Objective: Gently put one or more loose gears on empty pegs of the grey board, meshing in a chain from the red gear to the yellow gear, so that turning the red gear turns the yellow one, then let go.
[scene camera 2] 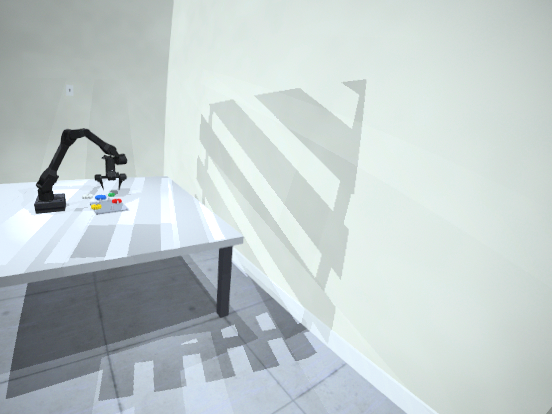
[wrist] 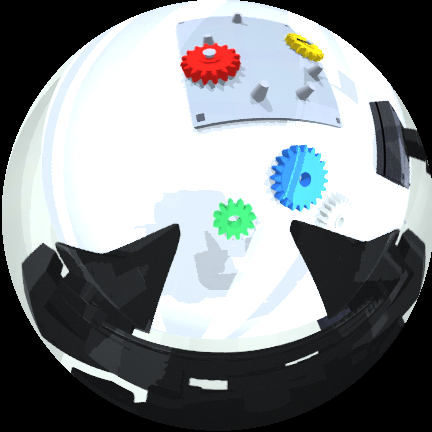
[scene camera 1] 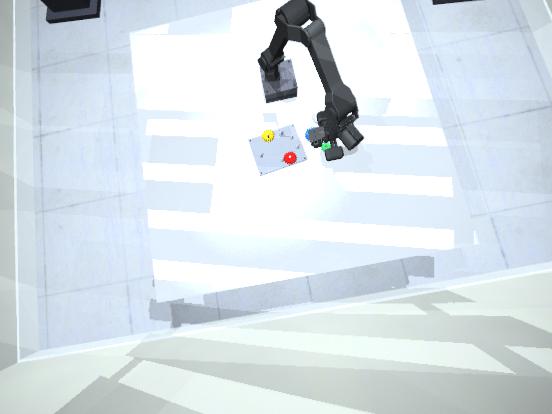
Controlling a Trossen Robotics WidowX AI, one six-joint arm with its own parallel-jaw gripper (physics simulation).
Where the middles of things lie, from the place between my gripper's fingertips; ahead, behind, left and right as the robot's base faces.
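My gripper's 10 mm to the right of the green gear [wrist: 221, 216] and 30 mm above it, and going by their middles, that green gear is the nearest to my gripper of the things named here. Counting from my hand, the red gear [wrist: 225, 61] is 40 mm ahead, 150 mm to the right and 20 mm below. The blue gear [wrist: 297, 159] is 60 mm behind my hand, 40 mm to the right of it and 30 mm below it, and then there's the white gear [wrist: 335, 216], which is 140 mm behind my hand, 10 mm to the right and 30 mm below.
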